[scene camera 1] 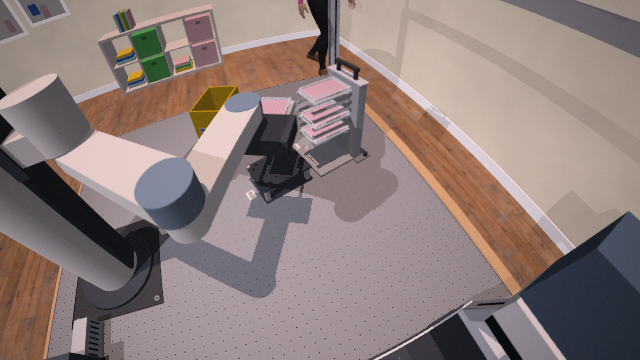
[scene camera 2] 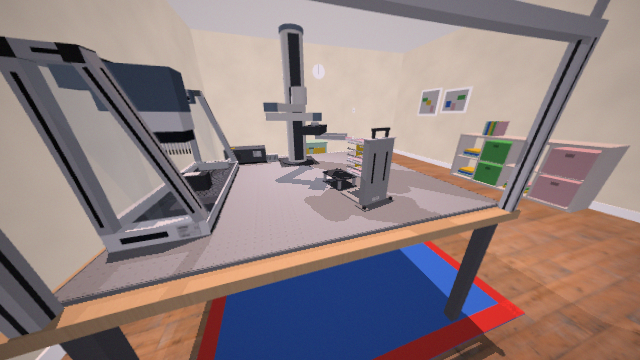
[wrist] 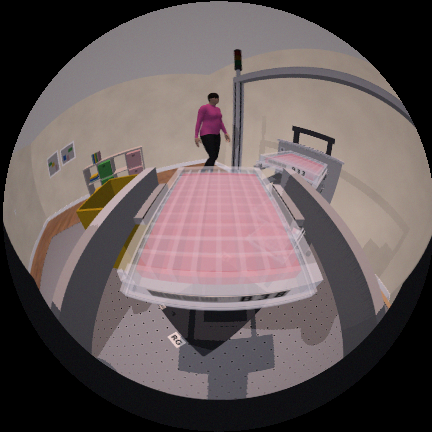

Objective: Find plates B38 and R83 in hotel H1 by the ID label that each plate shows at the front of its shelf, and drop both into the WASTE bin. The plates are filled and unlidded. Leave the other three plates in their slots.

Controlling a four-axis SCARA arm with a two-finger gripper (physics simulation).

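Frame: origin at the arm's base, x left, y back, z up, level; centimetres.
Seen in the pictures: gripper, fingertip midpoint: (scene camera 1: 272, 103) (scene camera 2: 346, 136) (wrist: 218, 175); arm's base at its link origin: (scene camera 1: 120, 269) (scene camera 2: 297, 162).
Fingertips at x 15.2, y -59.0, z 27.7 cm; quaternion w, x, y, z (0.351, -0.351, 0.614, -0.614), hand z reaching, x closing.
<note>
Offsets run from my fingertips to a thing's top centre. "spot": to the spot under its first point.
My gripper (scene camera 1: 276, 107) (wrist: 218, 175) is shut on a pink-filled, unlidded plate {dx -2.1, dy +1.2, dz -0.4 cm} (scene camera 1: 275, 104) (wrist: 220, 235), labelled B38 at its near edge in the wrist view. It holds the plate level, high above the table, between the bin and the hotel. The yellow WASTE bin {spot: dx +18.5, dy +21.9, dz -10.3 cm} (scene camera 1: 199, 121) (wrist: 92, 214) stands to the left, partly behind the arm or the left finger. Hotel H1 (scene camera 1: 357, 117) (scene camera 2: 377, 172) (wrist: 333, 175) stands to the right with pink plates on its shelves. Its top plate {dx +1.7, dy -15.2, dz +0.2 cm} (scene camera 1: 325, 90) (wrist: 295, 164) appears to read B33. The label R83 is not readable in these views.
A black stand (scene camera 1: 280, 175) (scene camera 2: 340, 176) (wrist: 205, 332) marked RG is below the gripper, in front of the hotel. A gantry machine {spot: dx -64.5, dy -18.8, dz +14.3 cm} (scene camera 2: 165, 100) stands across the table. A person (scene camera 1: 320, 25) (wrist: 210, 120) is behind the table, near a frame post {dx +55.3, dy -43.5, dz +30.3 cm} (scene camera 1: 333, 40) (wrist: 238, 130).
</note>
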